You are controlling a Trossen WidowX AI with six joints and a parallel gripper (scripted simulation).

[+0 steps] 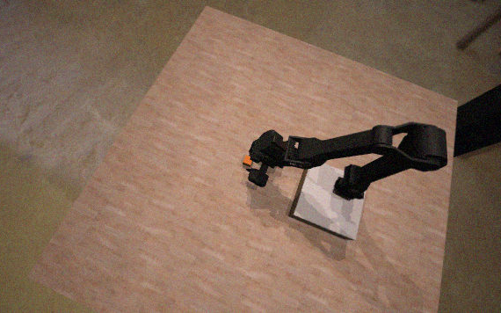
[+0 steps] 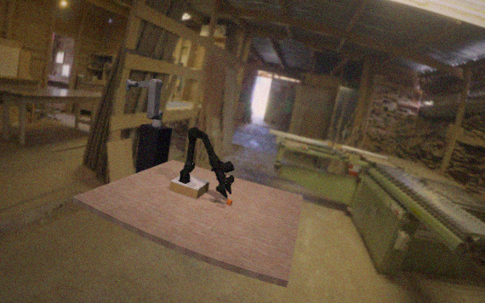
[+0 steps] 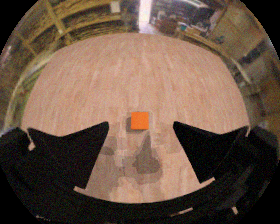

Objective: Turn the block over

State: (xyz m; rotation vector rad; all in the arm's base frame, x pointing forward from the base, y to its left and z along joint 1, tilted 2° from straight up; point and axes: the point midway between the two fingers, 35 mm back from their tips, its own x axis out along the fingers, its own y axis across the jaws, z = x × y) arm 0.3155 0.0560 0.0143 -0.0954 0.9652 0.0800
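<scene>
Right now the orange block is 40 mm below my gripper tip.
</scene>
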